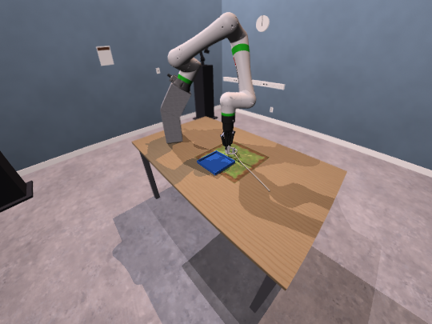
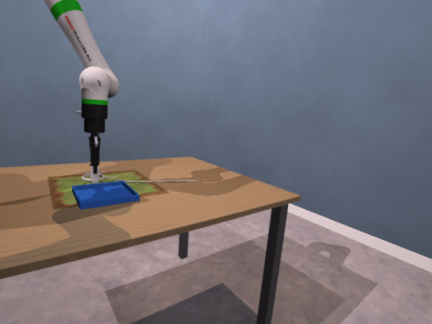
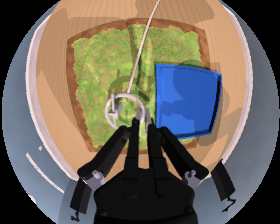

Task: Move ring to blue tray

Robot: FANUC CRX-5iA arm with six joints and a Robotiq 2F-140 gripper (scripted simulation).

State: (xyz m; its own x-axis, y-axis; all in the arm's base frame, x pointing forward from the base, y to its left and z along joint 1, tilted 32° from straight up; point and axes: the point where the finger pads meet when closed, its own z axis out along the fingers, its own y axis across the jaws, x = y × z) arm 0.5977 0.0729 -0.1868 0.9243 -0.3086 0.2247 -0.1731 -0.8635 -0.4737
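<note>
The short grey stake lies 20 mm ahead of my hand, 50 mm to the left of it and 30 mm below it. The rest, counted from my hand: blue tray (130 mm to the right, 50 mm below); then green mat (40 mm ahead, 70 mm below).
</note>
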